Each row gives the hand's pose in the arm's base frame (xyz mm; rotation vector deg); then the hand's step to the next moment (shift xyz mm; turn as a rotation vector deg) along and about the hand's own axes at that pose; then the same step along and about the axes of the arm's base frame.
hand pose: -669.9 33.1 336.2 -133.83 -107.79 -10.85
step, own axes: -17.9 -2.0 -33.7 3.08 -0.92 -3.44
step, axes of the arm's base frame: -6.2 -23.0 29.9 -0.29 2.52 3.97
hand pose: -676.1 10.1 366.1 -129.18 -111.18 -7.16
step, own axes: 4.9 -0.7 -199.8 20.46 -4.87 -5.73
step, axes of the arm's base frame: 8.7 -30.7 197.3 -1.44 19.59 9.44
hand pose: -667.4 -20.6 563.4 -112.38 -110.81 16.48
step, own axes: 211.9 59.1 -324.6 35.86 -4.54 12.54
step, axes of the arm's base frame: 190.6 172.9 295.8 -7.80 37.04 -5.61
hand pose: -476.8 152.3 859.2 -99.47 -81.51 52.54
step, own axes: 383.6 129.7 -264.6 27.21 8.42 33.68
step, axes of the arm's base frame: 346.8 337.0 -12.7 -20.91 28.29 -26.61
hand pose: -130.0 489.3 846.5 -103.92 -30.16 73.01
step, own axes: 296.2 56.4 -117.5 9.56 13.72 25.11
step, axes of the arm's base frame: 217.3 138.1 -196.0 -20.74 9.10 -19.93
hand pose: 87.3 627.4 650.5 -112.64 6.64 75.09
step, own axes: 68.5 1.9 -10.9 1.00 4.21 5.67
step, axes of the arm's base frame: 39.5 13.6 -55.4 -5.74 0.90 -4.14
